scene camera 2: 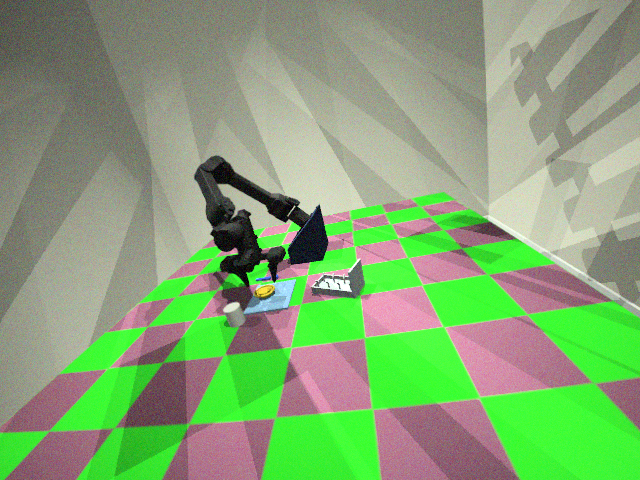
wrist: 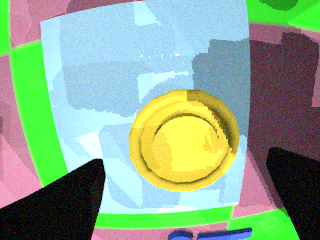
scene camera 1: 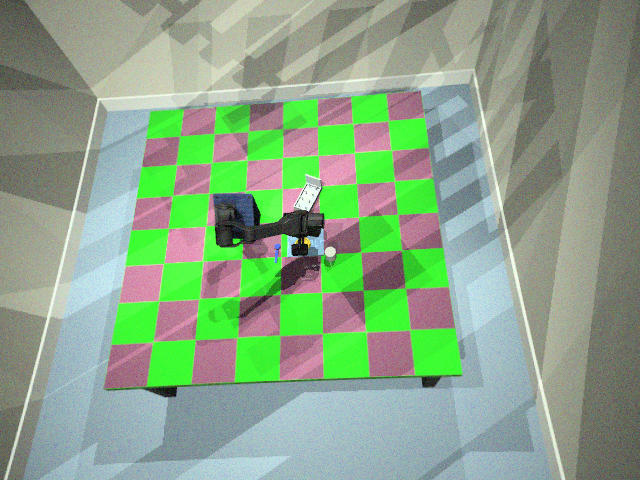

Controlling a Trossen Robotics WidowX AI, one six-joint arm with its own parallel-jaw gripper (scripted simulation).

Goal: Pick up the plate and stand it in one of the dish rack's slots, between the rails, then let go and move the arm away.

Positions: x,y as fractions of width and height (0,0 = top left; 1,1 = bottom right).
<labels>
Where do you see a light blue mat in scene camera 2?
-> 0.44,0.62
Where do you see a grey dish rack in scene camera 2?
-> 0.55,0.60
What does my gripper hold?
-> Nothing.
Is my gripper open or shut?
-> Open.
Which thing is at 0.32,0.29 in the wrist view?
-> A light blue mat.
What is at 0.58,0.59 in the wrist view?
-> A yellow plate.
</labels>
